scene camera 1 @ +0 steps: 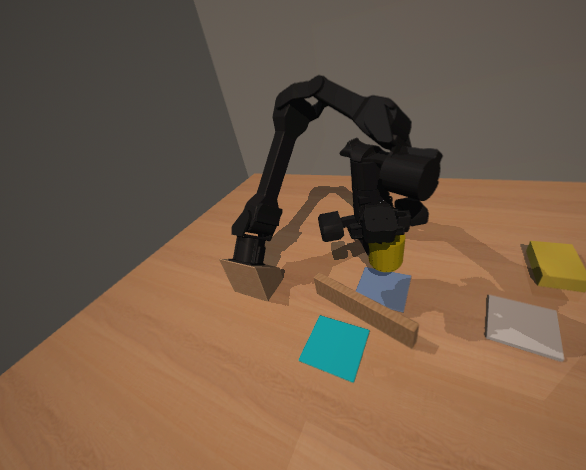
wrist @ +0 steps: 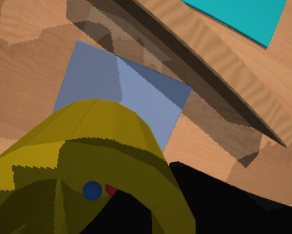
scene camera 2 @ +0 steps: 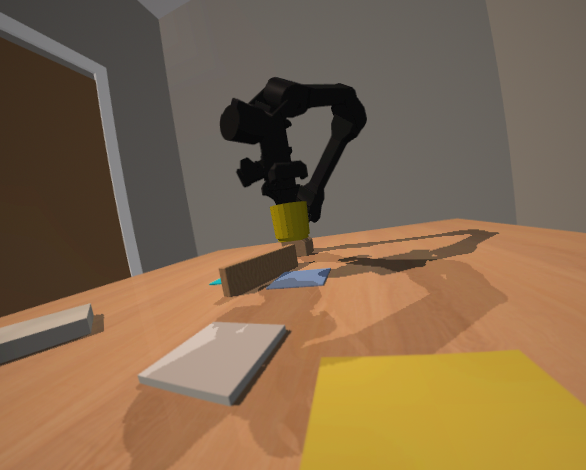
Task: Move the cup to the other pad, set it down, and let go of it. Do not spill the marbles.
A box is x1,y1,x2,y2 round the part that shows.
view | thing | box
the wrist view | my gripper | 80,162,291,233
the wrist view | yellow cup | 0,98,195,233
